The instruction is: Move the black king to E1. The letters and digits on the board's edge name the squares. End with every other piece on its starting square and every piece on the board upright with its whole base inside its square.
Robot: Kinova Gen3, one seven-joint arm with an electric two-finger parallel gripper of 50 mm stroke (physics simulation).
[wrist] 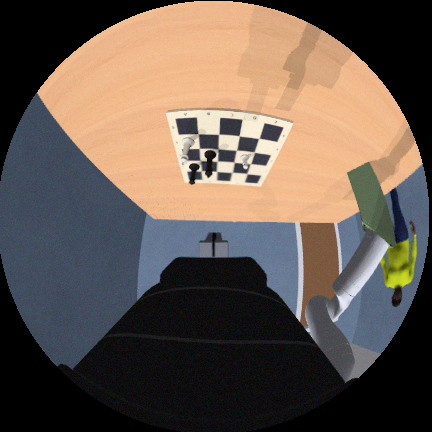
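Seen in the pictures: gripper, between the fingertips: [214, 240]; arm's base, origin of its link: [377, 237].
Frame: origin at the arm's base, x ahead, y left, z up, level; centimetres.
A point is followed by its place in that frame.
The chessboard [230, 113] @(y -1.6, x 44.4, z -19.0 cm) lies on the table, letters A to E along its upper edge in view. The taller black piece [209, 163] @(y 8.3, x 46.5, z -15.8 cm), seemingly the king, stands upright on B3, its base toward the top of the view. A smaller black piece [193, 173] @(y 13.2, x 49.6, z -16.6 cm) stands on A2. A white piece [187, 146] @(y 5.5, x 51.0, z -17.1 cm) stands on A4 and a small white piece [245, 160] @(y 7.8, x 39.1, z -17.7 cm) on D3. Fine details of their heads are too small to tell. My gripper [214, 240] @(y 5.2, x 45.4, z -0.4 cm) is shut and empty, away from the board, with its tips seen against the blue wall beyond the table's edge.
The wooden table [125, 100] @(y -3.9, x 62.5, z -19.6 cm) surrounds the board and carries arm shadows. At the right are a green block-like part [370, 197] @(y -2.5, x 6.3, z -9.8 cm) with a grey arm [361, 262] @(y 4.3, x 6.5, z 5.6 cm), and a person in a yellow top [399, 262]. A brown door [319, 265] and blue walls lie beyond the table.
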